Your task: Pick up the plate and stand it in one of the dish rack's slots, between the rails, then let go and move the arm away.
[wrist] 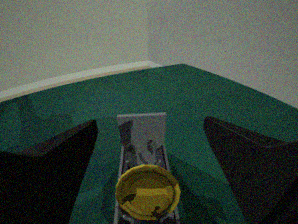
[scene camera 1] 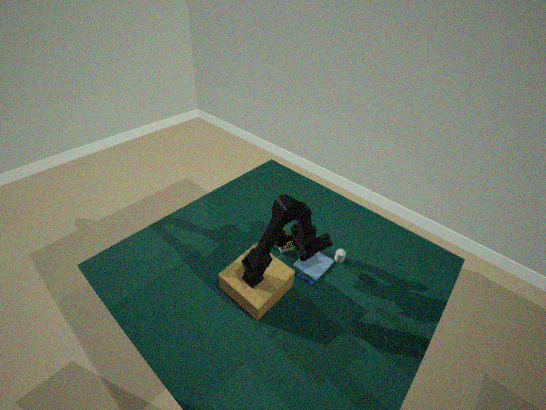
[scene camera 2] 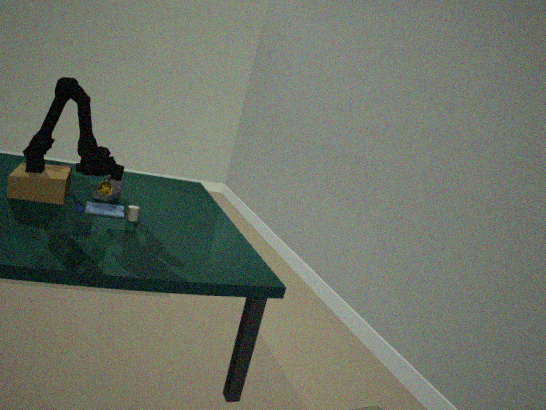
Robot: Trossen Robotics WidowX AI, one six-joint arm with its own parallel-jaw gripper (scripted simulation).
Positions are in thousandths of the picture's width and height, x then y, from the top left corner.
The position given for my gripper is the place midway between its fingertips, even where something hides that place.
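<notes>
My gripper (wrist: 508,556) holds nothing, and it is open. There is a yellow plate (wrist: 492,837) here too.
</notes>
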